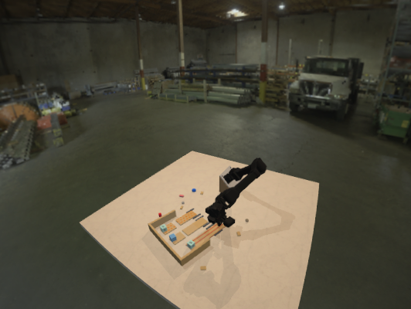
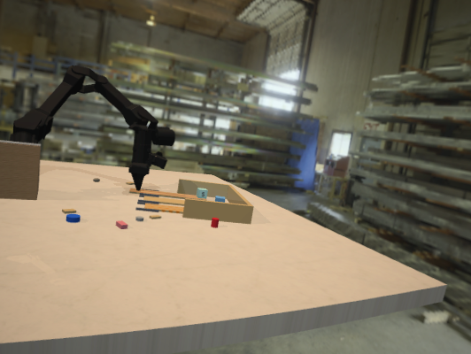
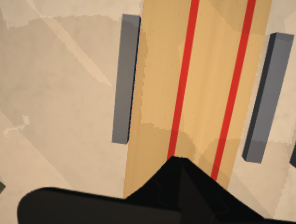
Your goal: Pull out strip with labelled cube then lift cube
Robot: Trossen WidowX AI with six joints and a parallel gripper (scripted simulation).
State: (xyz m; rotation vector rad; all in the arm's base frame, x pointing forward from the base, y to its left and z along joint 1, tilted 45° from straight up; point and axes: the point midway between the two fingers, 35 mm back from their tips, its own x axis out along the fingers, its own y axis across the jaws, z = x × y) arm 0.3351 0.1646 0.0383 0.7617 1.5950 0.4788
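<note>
The red-lined strip is 10 cm ahead of my gripper tip and 2 cm to the right of it. The rest, counted from my gripper tip: pink block (38 cm to the right, 9 cm behind); blue disc (35 cm to the right, 20 cm behind); red cylinder (35 cm to the right, 14 cm ahead, 1 cm above).
</note>
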